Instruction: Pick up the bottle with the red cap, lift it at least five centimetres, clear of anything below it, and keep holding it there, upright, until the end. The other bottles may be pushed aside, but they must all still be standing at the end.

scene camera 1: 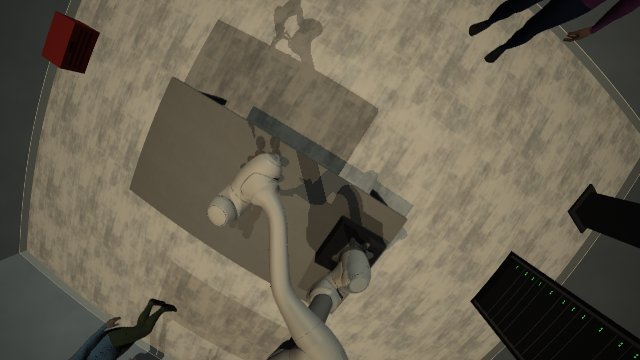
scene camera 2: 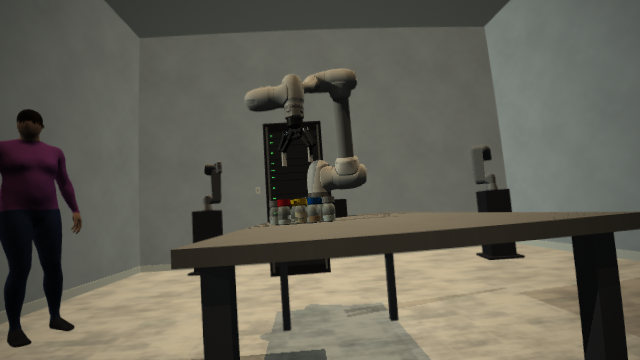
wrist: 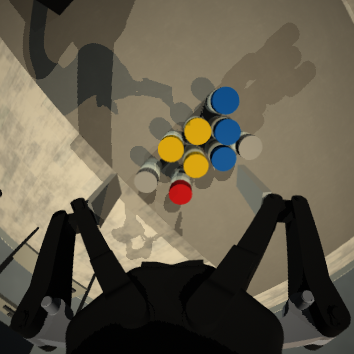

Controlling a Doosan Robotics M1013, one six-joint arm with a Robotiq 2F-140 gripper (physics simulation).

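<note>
The red-capped bottle stands upright on the table at the edge of a bottle cluster; the arm hides most of it in scene camera 1. In the wrist view a grey-capped bottle is at its left and a yellow-capped bottle is close above and right. My gripper is open and empty, pointing down well above the caps. In the wrist view the red cap appears between the fingers. The arm hides the gripper in scene camera 1.
Two more yellow-capped bottles, three blue-capped bottles and another grey-capped bottle stand in the cluster. The table edge runs beyond the grey-capped bottle at left. A black box-like base is at the table's far end.
</note>
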